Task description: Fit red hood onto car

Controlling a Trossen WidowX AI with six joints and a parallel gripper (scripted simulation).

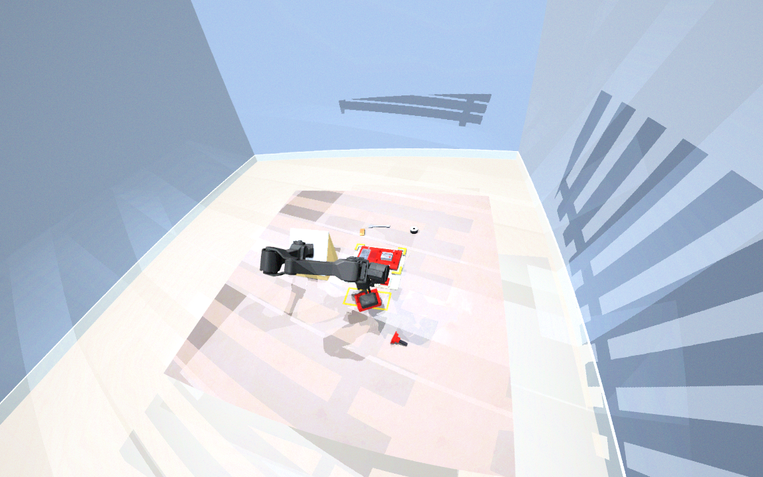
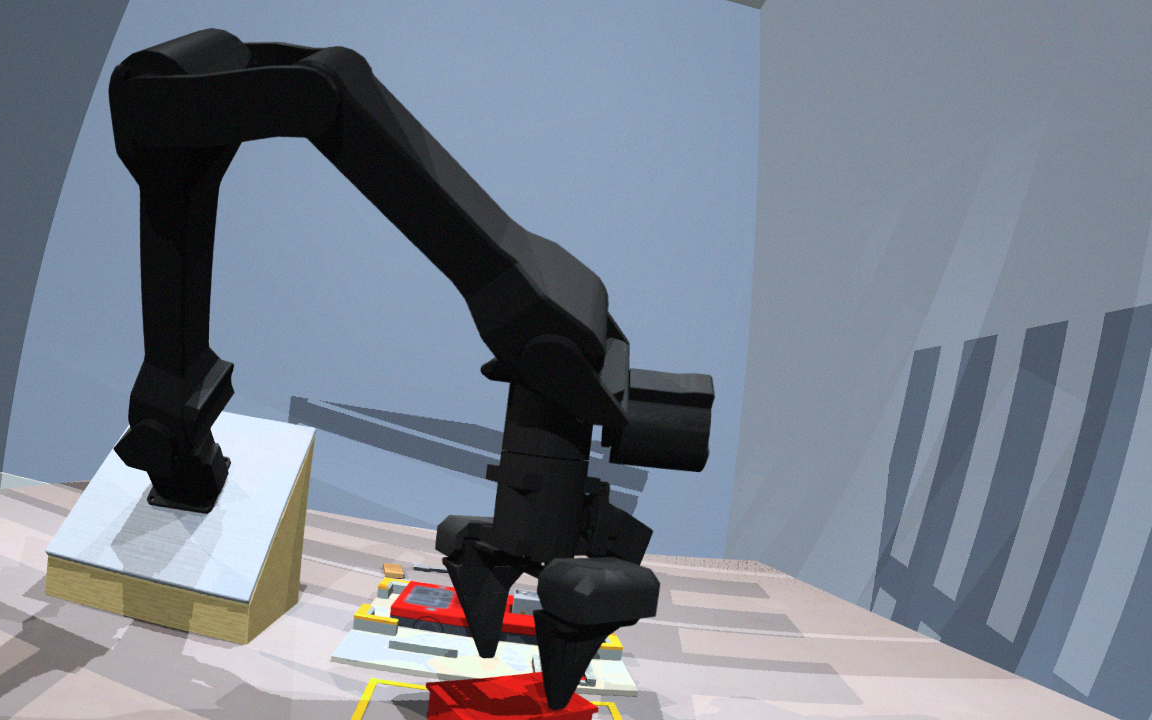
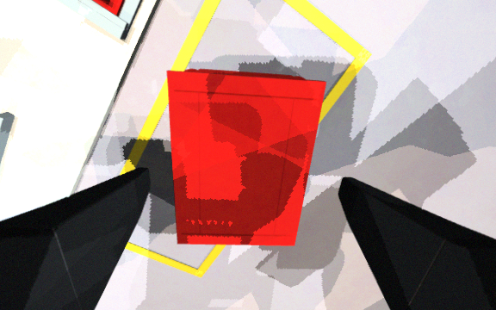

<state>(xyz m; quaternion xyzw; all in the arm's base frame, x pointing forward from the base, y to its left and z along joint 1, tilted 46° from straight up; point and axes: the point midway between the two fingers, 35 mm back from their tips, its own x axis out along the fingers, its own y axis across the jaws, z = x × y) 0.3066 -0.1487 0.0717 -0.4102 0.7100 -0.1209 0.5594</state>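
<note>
The red hood is 20 mm below my gripper tip. Round my gripper tip: grey engine block: 40 mm ahead, 230 mm to the left, 10 mm below; red cone-shaped part: 140 mm ahead, 150 mm to the right, 20 mm below; white jig: 10 mm behind, 200 mm to the left, 30 mm below.
</note>
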